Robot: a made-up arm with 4 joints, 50 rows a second.
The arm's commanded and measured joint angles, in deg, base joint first. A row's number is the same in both.
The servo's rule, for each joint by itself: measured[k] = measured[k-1] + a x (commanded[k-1-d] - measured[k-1]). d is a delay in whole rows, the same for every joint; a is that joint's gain. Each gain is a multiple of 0.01, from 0.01 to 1. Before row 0 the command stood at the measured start. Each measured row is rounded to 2 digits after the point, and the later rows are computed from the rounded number. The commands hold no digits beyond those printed.
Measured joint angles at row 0:
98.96 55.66 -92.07 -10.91
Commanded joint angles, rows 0 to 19:
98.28 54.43 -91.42 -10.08
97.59 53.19 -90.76 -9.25
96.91 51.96 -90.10 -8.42
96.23 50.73 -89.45 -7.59
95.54 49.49 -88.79 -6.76
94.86 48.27 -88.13 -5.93
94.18 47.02 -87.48 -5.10
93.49 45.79 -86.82 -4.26
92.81 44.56 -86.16 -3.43
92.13 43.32 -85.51 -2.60
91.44 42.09 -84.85 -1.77
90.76 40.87 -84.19 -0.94
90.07 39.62 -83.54 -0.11
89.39 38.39 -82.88 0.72
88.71 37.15 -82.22 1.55
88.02 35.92 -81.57 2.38
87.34 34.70 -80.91 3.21
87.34 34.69 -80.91 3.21
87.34 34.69 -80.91 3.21
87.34 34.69 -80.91 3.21
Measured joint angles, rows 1 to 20:
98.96 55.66 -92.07 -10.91
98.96 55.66 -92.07 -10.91
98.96 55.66 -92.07 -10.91
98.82 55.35 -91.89 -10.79
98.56 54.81 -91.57 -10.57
98.21 54.10 -91.16 -10.27
97.79 53.26 -90.68 -9.89
97.32 52.32 -90.15 -9.45
96.80 51.31 -89.58 -8.96
96.25 50.24 -88.99 -8.42
95.67 49.13 -88.38 -7.84
95.07 47.99 -87.76 -7.22
94.45 46.82 -87.13 -6.57
93.82 45.64 -86.49 -5.90
93.18 44.45 -85.85 -5.21
92.53 43.24 -85.20 -4.50
91.87 42.03 -84.55 -3.77
91.21 40.81 -83.90 -3.03
90.54 39.59 -83.25 -2.27
89.87 38.37 -82.59 -1.50
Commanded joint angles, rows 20 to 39:
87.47 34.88 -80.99 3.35
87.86 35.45 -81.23 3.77
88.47 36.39 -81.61 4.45
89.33 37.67 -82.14 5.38
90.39 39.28 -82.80 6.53
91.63 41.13 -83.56 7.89
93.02 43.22 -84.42 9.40
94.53 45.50 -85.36 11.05
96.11 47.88 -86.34 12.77
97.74 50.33 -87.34 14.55
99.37 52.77 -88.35 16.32
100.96 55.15 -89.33 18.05
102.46 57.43 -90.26 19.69
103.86 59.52 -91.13 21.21
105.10 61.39 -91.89 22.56
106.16 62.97 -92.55 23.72
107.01 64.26 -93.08 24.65
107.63 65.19 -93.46 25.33
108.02 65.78 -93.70 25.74
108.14 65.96 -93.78 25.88
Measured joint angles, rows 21 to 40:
89.34 37.45 -82.12 -0.84
88.92 36.76 -81.78 -0.27
88.59 36.24 -81.54 0.22
88.35 35.90 -81.39 0.66
88.25 35.79 -81.35 1.10
88.30 35.94 -81.42 1.57
88.52 36.37 -81.62 2.10
88.91 37.10 -81.95 2.72
89.48 38.11 -82.40 3.44
90.22 39.39 -82.97 4.27
91.13 40.92 -83.64 5.22
92.18 42.66 -84.40 6.28
93.35 44.58 -85.22 7.44
94.61 46.63 -86.10 8.68
95.94 48.76 -87.00 9.99
97.31 50.93 -87.91 11.35
98.69 53.08 -88.81 12.73
100.04 55.16 -89.67 14.11
101.33 57.11 -90.48 15.46
102.52 58.90 -91.21 16.75

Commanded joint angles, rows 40 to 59:
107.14 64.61 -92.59 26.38
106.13 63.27 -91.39 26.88
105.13 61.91 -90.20 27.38
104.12 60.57 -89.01 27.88
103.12 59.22 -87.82 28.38
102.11 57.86 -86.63 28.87
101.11 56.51 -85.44 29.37
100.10 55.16 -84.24 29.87
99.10 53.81 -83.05 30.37
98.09 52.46 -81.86 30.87
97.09 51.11 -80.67 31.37
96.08 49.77 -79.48 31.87
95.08 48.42 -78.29 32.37
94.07 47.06 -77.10 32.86
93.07 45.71 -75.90 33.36
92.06 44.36 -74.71 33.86
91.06 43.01 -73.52 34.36
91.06 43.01 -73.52 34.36
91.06 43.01 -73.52 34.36
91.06 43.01 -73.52 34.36
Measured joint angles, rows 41 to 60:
103.59 60.47 -91.84 17.95
104.52 61.80 -92.36 19.04
105.28 62.84 -92.76 20.00
105.67 63.28 -92.71 20.89
105.77 63.28 -92.34 21.73
105.64 62.94 -91.74 22.52
105.32 62.35 -90.98 23.27
104.86 61.57 -90.10 23.99
104.28 60.64 -89.13 24.67
103.61 59.61 -88.10 25.33
102.87 58.50 -87.02 25.97
102.08 57.33 -85.91 26.59
101.24 56.11 -84.78 27.19
100.37 54.86 -83.63 27.78
99.47 53.59 -82.47 28.35
98.55 52.30 -81.30 28.91
97.61 50.99 -80.12 29.46
96.66 49.67 -78.94 30.01
95.69 48.34 -77.76 30.55
94.72 47.01 -76.57 31.08

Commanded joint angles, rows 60 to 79:
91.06 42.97 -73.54 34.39
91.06 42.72 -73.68 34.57
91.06 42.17 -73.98 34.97
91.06 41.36 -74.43 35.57
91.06 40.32 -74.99 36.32
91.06 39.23 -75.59 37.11
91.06 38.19 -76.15 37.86
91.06 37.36 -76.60 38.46
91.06 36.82 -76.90 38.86
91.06 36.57 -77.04 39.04
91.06 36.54 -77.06 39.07
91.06 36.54 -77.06 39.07
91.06 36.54 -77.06 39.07
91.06 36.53 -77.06 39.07
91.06 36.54 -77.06 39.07
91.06 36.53 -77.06 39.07
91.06 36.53 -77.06 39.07
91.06 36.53 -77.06 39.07
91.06 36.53 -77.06 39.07
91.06 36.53 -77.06 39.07
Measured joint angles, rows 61 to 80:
93.95 46.01 -75.72 31.54
93.34 45.26 -75.10 31.93
92.86 44.70 -74.66 32.27
92.48 44.27 -74.35 32.57
92.18 43.88 -74.16 32.85
91.94 43.45 -74.11 33.15
91.76 42.93 -74.20 33.49
91.61 42.28 -74.42 33.89
91.49 41.52 -74.75 34.34
91.40 40.69 -75.14 34.83
91.33 39.86 -75.55 35.34
91.27 39.10 -75.93 35.83
91.23 38.47 -76.24 36.28
91.19 37.99 -76.47 36.67
91.16 37.63 -76.64 37.01
91.14 37.36 -76.76 37.30
91.12 37.15 -76.84 37.55
91.11 37.00 -76.90 37.76
91.10 36.88 -76.94 37.94
91.09 36.79 -76.97 38.10

